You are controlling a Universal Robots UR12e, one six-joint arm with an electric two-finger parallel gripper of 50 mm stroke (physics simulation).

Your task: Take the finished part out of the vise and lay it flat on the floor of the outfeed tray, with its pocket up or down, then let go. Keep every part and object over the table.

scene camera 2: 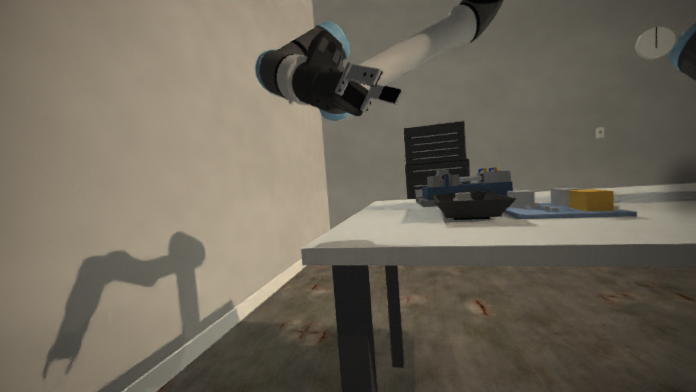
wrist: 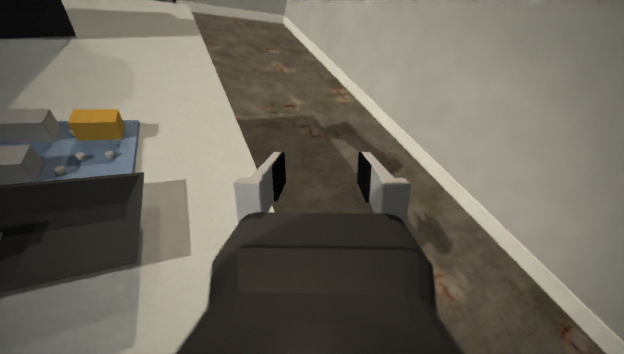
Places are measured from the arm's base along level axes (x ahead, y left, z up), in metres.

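Where they show: gripper, between the fingertips: (scene camera 2: 388, 88) (wrist: 321, 167).
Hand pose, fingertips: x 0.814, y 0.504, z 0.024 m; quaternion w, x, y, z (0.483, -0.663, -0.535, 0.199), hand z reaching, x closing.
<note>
After its pixels a point has its place.
My gripper (scene camera 2: 384, 96) @[x 0.814, y 0.504, z 0.024 m] (wrist: 321, 167) @[x 0.814, y 0.504, z 0.024 m] is open and empty, high up and beyond the table's left end in the scene view; the wrist view shows floor between its fingers. The vise (scene camera 2: 467, 189) @[x 0.671, y -0.027, z -0.156 m], blue with grey jaws, stands at the back of the table; no part can be made out between its jaws. The dark outfeed tray (scene camera 2: 475, 209) @[x 0.690, y 0.334, z -0.178 m] (wrist: 75, 250) @[x 0.718, y 0.276, z -0.189 m] stands in front of it. A small grey block (scene camera 2: 462, 196) @[x 0.703, y 0.200, z -0.161 m] shows over the tray's near rim, apparently inside; a pale sliver (wrist: 1, 236) @[x 0.684, y 0.204, z -0.188 m] shows in the tray at the wrist view's left edge. Its pose is unclear.
A blue plate (scene camera 2: 575, 214) @[x 0.529, y 0.315, z -0.195 m] (wrist: 129, 150) @[x 0.536, y 0.307, z -0.193 m] beside the tray bears grey blocks (scene camera 2: 521, 199) (wrist: 25, 125), a yellow block (scene camera 2: 592, 200) @[x 0.495, y 0.293, z -0.173 m] (wrist: 96, 125) @[x 0.505, y 0.267, z -0.163 m] and small pale pegs. A wall (scene camera 2: 200, 125) (wrist: 475, 100) stands beyond the table end. A dark slatted cabinet (scene camera 2: 435, 145) stands behind the vise.
</note>
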